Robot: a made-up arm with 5 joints.
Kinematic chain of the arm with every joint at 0, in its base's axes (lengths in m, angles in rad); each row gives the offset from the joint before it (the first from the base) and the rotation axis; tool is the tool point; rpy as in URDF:
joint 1: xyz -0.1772 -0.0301 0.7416 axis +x
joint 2: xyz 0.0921 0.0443 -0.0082 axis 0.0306 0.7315 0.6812
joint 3: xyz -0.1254 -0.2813 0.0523 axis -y
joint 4: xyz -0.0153 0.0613 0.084 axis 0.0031 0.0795 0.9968
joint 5: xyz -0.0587 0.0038 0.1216 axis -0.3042 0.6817 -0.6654
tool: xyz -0.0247 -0.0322 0.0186 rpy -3.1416 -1.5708 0
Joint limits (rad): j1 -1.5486..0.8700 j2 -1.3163..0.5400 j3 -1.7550..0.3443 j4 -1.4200..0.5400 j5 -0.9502..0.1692
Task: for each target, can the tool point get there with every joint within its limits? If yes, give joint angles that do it. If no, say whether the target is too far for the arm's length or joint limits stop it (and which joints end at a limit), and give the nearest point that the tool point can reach.
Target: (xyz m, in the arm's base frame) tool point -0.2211 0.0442 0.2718
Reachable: no: joint limits stop it (at a limit: joint 2, joint 3) | nearest point -0.4037 0.0081 0.4999 | short by 0.294 m
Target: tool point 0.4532 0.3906 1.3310
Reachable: no: too far | nearest point 0.0747 0.1639 1.0135 | short by 0.544 m
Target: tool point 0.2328 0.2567 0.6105
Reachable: no: joint limits stop it (at a limit: joint 1, joint 2, joint 4, joint 5) | nearest point 0.0696 0.1397 0.7999 | short by 0.276 m
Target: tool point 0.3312 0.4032 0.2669
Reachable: no: too far | nearest point 0.0680 0.1435 0.8010 | short by 0.650 m
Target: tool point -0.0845 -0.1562 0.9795
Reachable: yes | joints 0.0287 0.0155 -0.9720 -1.0151 -0.2071
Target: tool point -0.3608 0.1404 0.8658
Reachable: yes | joints -1.1536 -0.3956 -0.1942 -1.1307 -0.1237
